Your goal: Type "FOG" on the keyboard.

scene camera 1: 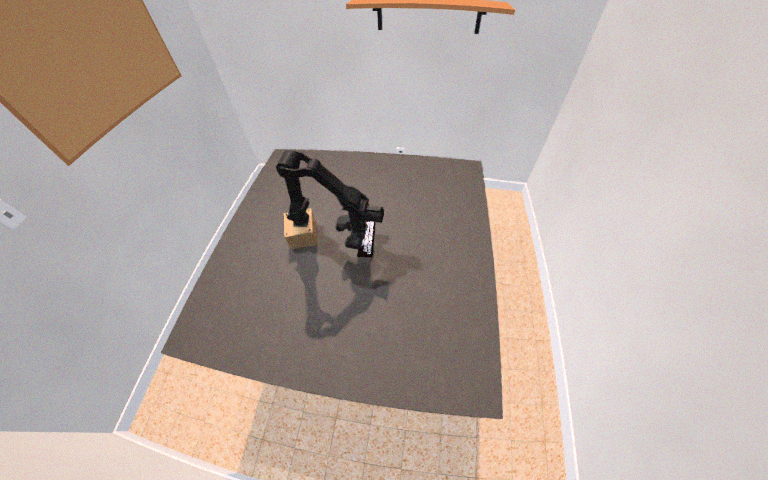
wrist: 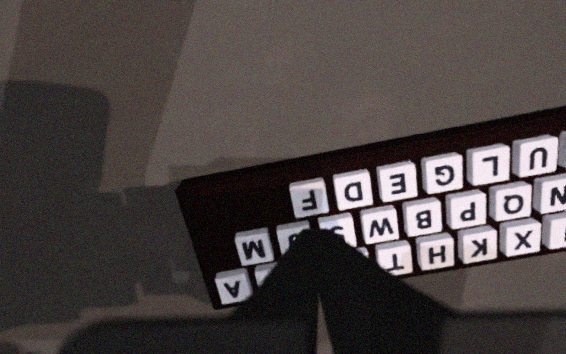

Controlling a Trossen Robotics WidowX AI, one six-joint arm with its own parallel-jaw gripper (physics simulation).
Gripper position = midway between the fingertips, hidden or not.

Note:
I see my gripper (wrist: 314, 241), a key (wrist: 233, 286) and a key (wrist: 440, 173).

